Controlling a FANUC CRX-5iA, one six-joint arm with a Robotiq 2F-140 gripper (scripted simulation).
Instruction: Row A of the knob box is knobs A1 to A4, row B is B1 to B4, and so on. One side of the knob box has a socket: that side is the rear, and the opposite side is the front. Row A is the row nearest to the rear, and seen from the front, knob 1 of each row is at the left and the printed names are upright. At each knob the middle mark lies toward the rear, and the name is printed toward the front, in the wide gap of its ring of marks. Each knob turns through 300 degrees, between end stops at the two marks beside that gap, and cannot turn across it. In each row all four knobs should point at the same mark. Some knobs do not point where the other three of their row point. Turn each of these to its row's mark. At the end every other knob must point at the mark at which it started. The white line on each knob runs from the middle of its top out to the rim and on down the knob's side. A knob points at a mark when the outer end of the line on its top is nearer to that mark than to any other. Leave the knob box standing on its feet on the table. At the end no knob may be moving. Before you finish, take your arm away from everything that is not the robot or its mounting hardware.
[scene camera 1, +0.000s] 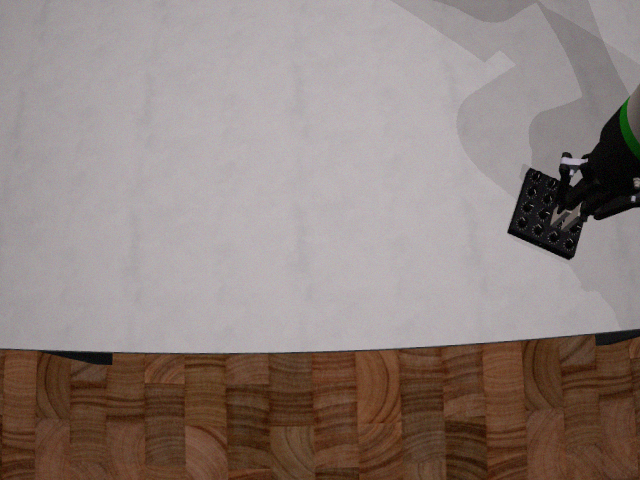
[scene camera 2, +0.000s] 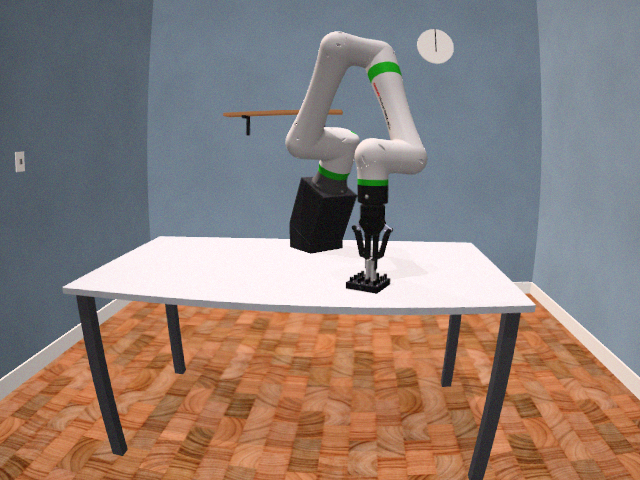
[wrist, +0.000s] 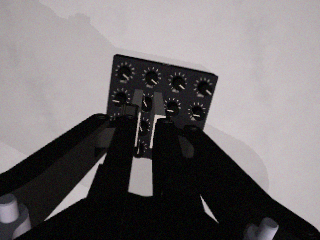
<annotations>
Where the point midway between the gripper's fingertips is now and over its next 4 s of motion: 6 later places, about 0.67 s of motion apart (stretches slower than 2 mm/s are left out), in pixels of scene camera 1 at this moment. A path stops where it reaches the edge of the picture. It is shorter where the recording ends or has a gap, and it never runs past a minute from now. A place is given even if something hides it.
My gripper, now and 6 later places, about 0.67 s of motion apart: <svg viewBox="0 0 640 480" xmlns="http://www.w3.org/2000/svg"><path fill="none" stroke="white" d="M559 221L567 213L569 212L570 210L572 210L572 209L574 207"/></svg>
</annotations>
